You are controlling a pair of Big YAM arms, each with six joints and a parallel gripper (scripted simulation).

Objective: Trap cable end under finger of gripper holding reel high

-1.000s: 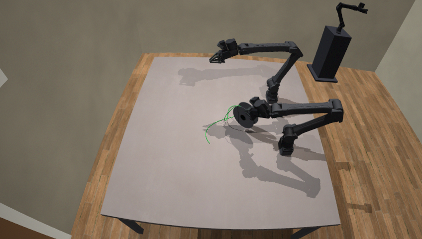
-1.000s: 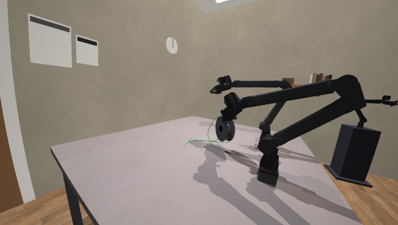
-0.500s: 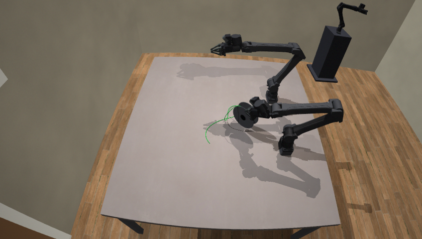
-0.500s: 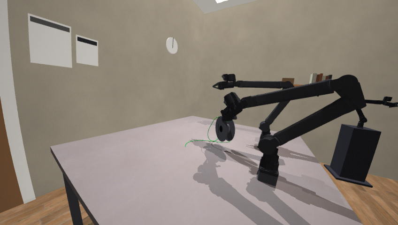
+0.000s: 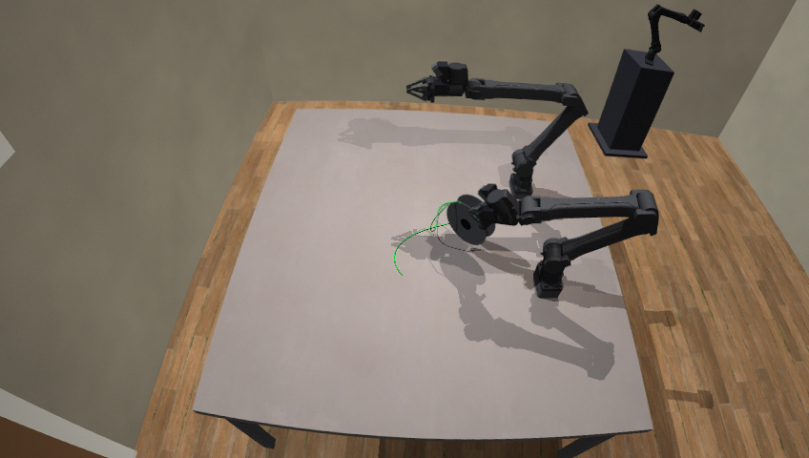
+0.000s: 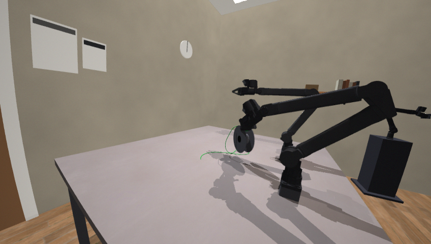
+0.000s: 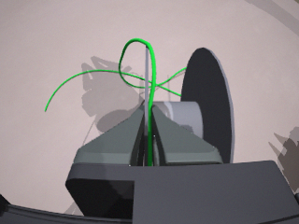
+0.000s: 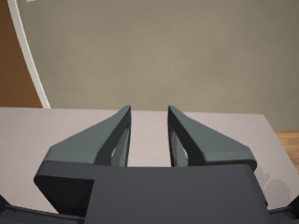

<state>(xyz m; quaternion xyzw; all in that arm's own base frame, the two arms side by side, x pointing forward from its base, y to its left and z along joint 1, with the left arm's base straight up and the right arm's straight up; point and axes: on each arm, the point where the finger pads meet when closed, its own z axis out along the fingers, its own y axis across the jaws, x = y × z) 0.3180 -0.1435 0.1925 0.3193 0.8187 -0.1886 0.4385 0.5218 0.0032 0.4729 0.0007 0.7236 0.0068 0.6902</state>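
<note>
The dark reel lies 1 cm behind my left hand, 3 cm to the right of it and 7 cm below it.
</note>
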